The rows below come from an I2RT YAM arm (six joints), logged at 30 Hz.
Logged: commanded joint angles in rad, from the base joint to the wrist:
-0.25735 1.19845 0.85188 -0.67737 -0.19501 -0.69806
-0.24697 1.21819 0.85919 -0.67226 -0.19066 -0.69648
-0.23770 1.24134 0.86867 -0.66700 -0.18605 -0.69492
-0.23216 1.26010 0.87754 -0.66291 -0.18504 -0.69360
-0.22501 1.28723 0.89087 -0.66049 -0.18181 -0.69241
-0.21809 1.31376 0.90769 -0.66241 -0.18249 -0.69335
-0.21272 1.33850 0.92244 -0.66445 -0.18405 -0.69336
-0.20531 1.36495 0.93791 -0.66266 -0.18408 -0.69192
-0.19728 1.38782 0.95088 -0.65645 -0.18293 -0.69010
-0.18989 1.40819 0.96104 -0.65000 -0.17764 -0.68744
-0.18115 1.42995 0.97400 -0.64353 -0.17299 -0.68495
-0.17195 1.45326 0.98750 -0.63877 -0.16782 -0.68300
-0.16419 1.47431 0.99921 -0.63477 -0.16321 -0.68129
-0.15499 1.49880 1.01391 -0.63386 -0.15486 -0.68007
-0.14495 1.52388 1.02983 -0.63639 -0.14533 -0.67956
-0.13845 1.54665 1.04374 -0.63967 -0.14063 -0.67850
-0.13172 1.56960 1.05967 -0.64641 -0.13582 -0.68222
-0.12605 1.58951 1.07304 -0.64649 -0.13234 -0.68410
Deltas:
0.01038 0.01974 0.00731 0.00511 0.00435 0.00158
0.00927 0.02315 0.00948 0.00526 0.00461 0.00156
0.00554 0.01876 0.00887 0.00409 0.00101 0.00132
0.00715 0.02713 0.01333 0.00242 0.00323 0.00119
0.00692 0.02653 0.01682 -0.00192 -0.00068 -0.00094
0.00537 0.02474 0.01475 -0.00204 -0.00156 -0.00001
0.00741 0.02645 0.01547 0.00179 -0.00003 0.00144
0.00803 0.02287 0.01297 0.00621 0.00115 0.00182
0.00739 0.02037 0.01016 0.00645 0.00529 0.00266
0.00874 0.02176 0.01296 0.00647 0.00465 0.00249
0.00920 0.02331 0.01350 0.00476 0.00517 0.00195
0.00776 0.02105 0.01171 0.00400 0.00461 0.00171
0.00920 0.02449 0.01470 0.00091 0.00835 0.00122
0.01004 0.02508 0.01592 -0.00253 0.00953 0.00051
0.00650 0.02277 0.01391 -0.00328 0.00470 0.00106
0.00673 0.02295 0.01593 -0.00674 0.00481 -0.00372
0.00567 0.01991 0.01337 -0.00008 0.00348 -0.00188

